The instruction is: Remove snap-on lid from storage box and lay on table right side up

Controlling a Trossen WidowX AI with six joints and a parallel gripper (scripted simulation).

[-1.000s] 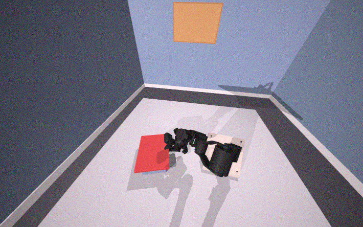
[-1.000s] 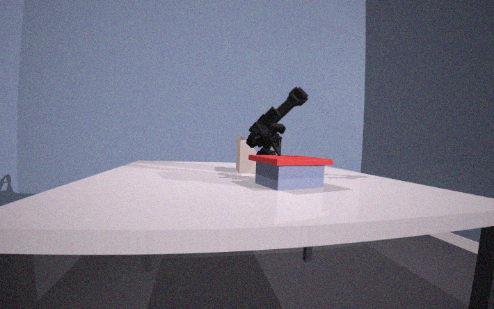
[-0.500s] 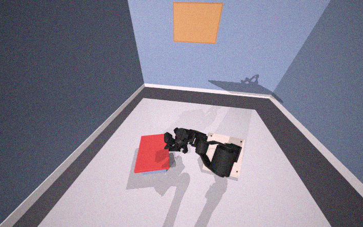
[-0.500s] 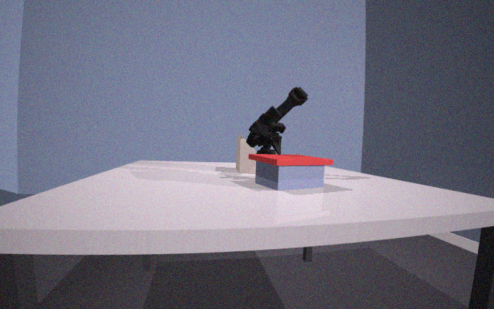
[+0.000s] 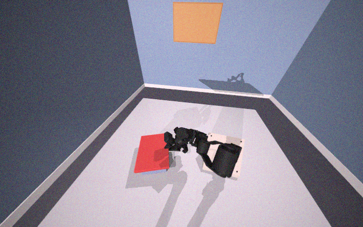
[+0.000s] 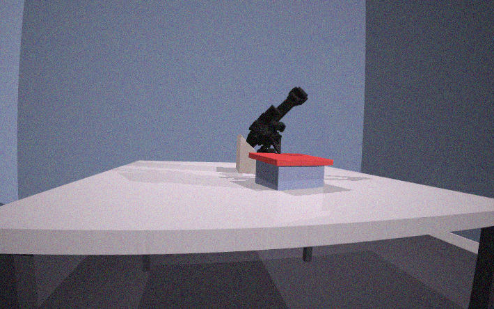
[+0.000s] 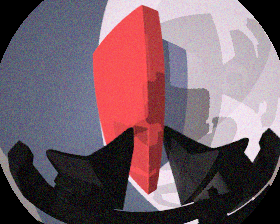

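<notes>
My gripper tip is 7 cm short of the red lid and 2 cm to the right of it. From my gripper tip the other things lie so: storage box 7 cm ahead, 5 cm below, 2 cm to the left.
</notes>
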